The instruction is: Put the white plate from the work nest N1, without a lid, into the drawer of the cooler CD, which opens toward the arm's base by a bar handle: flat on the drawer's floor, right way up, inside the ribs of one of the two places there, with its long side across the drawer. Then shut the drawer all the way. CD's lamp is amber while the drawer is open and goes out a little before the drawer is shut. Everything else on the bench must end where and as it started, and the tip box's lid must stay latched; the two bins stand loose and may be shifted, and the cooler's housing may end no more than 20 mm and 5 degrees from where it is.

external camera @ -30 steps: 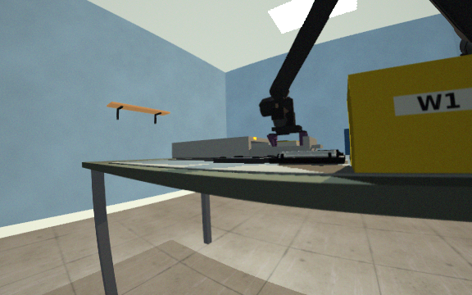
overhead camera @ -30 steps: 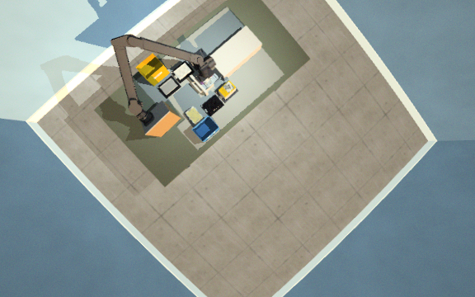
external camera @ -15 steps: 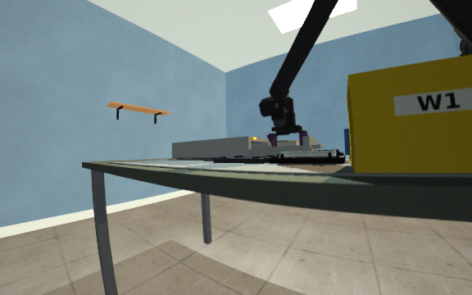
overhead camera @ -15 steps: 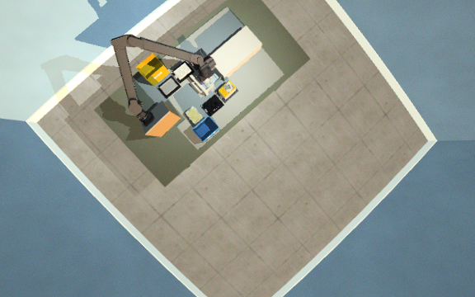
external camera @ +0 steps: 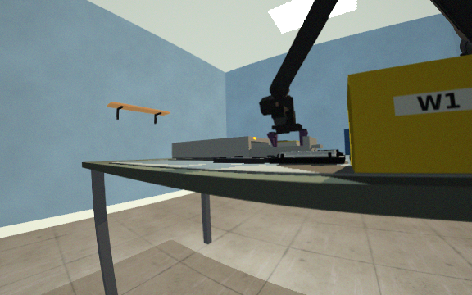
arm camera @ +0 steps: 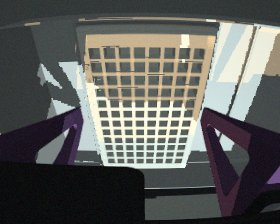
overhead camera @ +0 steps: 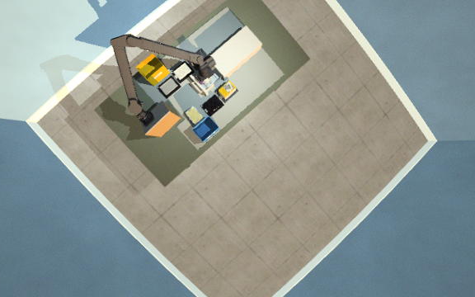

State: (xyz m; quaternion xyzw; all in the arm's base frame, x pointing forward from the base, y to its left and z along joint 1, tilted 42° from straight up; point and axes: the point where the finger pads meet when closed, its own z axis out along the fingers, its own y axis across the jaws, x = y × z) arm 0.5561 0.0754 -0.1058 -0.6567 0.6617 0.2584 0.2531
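Right now the white plate is 1 cm below my hand. From my hand the other things lie so: cooler CD: 18 cm ahead; then cooler drawer: 4 cm ahead, 1 cm below; then yellow tip box: 6 cm ahead, 20 cm to the right, 2 cm above.
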